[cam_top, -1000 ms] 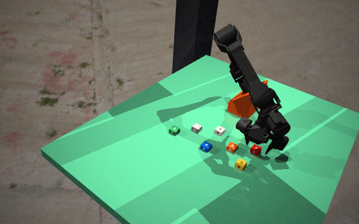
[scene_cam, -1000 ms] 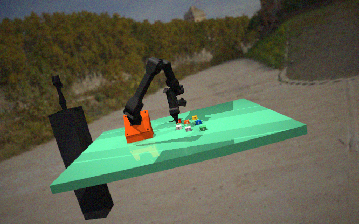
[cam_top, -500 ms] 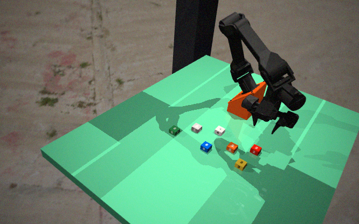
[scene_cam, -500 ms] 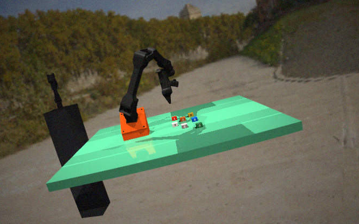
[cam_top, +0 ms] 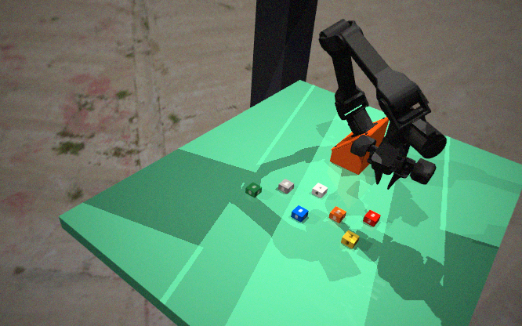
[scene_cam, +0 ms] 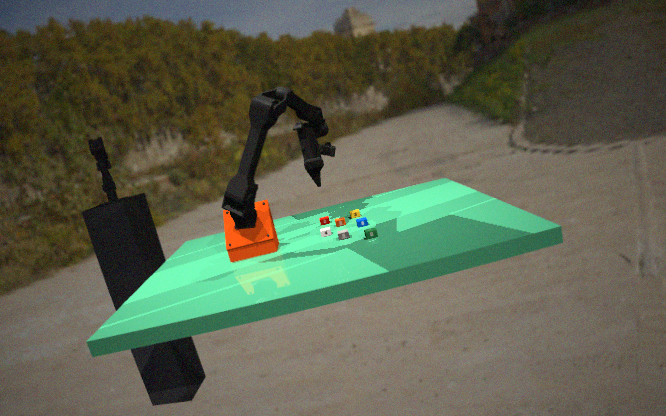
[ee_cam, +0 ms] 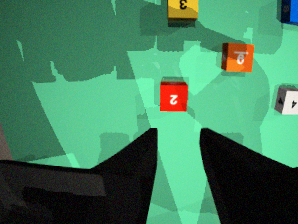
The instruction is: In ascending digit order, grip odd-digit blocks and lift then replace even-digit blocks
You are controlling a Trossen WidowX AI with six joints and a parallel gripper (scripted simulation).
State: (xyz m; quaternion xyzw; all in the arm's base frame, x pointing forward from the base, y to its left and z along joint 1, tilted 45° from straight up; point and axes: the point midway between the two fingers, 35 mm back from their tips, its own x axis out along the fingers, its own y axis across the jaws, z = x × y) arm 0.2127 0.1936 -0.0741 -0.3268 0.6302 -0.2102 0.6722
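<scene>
My gripper tip is now 12 cm above the yellow block and 10 cm short of it. The rest, counted from my gripper tip: red block: 12 cm below, 1 cm to the right, 1 cm behind; then orange block: 12 cm below, 8 cm to the right, 5 cm ahead; then white block: 17 cm to the right, 12 cm below, 1 cm ahead.
</scene>
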